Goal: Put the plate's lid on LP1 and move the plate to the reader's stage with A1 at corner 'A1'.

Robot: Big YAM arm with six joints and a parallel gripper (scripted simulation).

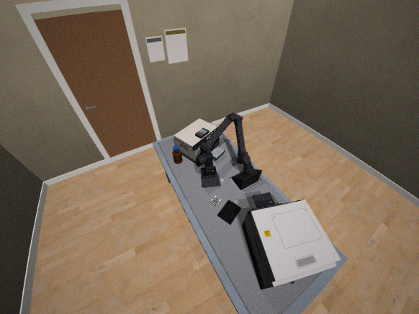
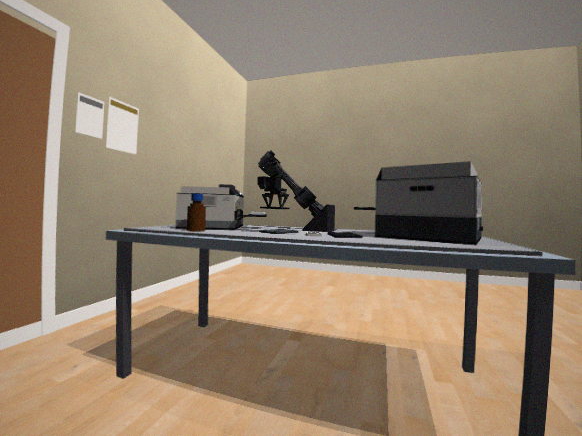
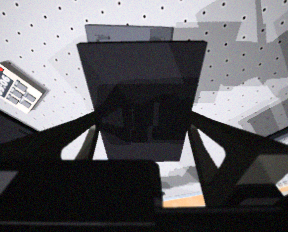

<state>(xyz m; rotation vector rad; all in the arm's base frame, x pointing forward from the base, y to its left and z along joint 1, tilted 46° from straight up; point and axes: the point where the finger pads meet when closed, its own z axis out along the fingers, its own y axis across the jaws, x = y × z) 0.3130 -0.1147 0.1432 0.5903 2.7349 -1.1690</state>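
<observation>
Now: hand 20 mm to the right of the grey-blue LP1 pad and 120 mm above it. Round my hand: well plate (200 mm behind, 180 mm to the right, 40 mm below); then bench position N1 (20 mm ahead, 350 mm to the left, 120 mm below); then dark see-through lid (right at my hand).
</observation>
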